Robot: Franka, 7 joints.
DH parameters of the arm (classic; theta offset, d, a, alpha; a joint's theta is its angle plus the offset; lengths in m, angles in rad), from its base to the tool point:
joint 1: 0 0.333 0 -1.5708
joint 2: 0 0 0 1.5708
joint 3: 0 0.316 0.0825 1.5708
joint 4: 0 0 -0.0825 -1.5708
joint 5: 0 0.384 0 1.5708
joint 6: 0 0 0.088 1.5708
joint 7: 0 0.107 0 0
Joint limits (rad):
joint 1: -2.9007..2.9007
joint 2: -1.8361..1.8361
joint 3: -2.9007..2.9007
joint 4: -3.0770..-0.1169
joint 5: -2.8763..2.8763
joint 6: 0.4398..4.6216
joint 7: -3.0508..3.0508
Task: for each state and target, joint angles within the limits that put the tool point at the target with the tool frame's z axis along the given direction. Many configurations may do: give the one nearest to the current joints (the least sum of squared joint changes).
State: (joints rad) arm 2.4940 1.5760 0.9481 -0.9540 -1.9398 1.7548 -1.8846
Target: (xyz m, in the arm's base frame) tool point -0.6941 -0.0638 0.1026 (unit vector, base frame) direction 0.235 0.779 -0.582
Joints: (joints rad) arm 2.7843 1.4101 1.0443 -1.1456 -1.7134 1.1705 -1.8846
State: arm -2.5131 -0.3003 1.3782 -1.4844 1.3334 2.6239 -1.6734
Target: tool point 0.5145 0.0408 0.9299 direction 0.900 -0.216 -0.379
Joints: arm -1.9314 -0.6968 1.0514 -1.0915 0.9941 2.0503 -1.6734
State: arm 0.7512 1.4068 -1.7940 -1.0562 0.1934 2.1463 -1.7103
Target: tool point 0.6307 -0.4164 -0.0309 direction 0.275 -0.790 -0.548
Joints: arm -0.1080 1.8361 -1.0742 -0.9154 0.1542 2.9964 -1.7103
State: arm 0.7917 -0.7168 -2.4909 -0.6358 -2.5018 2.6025 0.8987
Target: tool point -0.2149 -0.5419 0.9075 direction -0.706 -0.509 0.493
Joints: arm 0.6217 -0.2126 -2.4536 -0.9879 -2.0364 2.5850 0.8987
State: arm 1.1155 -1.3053 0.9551 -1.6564 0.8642 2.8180 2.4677
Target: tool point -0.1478 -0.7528 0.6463 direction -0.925 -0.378 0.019
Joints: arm 1.8907 -1.4514 0.9946 -0.8899 0.8432 2.3440 2.4677
